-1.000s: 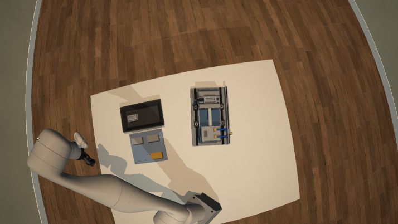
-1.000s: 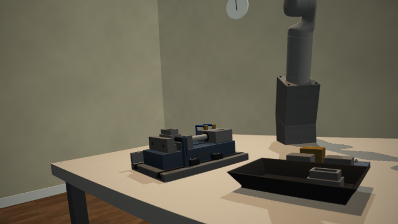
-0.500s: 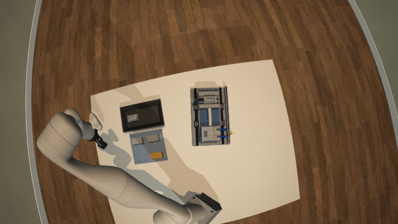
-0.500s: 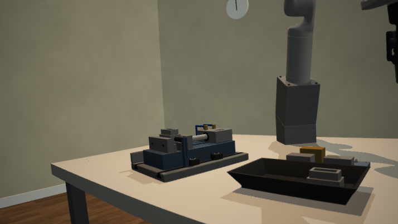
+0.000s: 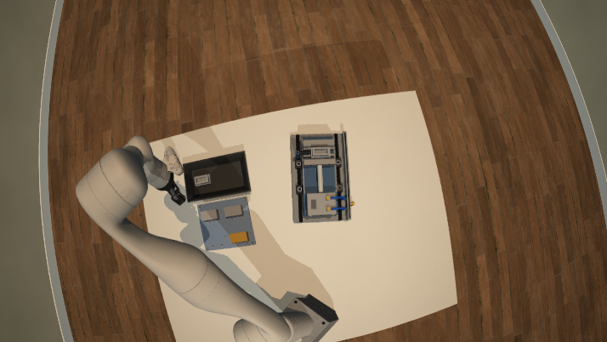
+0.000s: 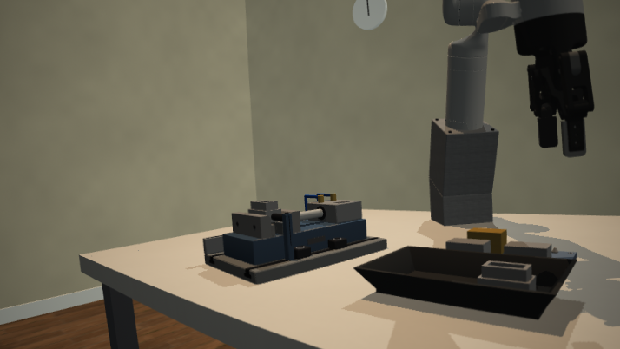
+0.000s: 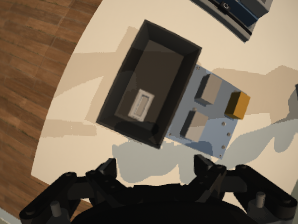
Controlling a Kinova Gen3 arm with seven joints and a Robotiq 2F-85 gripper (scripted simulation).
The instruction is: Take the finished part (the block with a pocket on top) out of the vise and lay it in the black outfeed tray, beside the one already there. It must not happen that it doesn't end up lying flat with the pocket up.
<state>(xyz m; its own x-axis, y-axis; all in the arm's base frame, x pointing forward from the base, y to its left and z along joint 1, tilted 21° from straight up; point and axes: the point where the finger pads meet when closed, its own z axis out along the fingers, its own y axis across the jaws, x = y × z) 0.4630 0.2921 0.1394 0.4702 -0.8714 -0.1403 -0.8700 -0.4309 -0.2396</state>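
Right now my hand is 3 cm past the rod, 46 cm to the left of it and 10 cm above it. Also, from my hand: yellow block 18 cm behind, 16 cm to the right, 15 cm below; then fixture plate 13 cm behind, 11 cm to the right, 18 cm below; then blue vise 1 cm behind, 46 cm to the right, 14 cm below.
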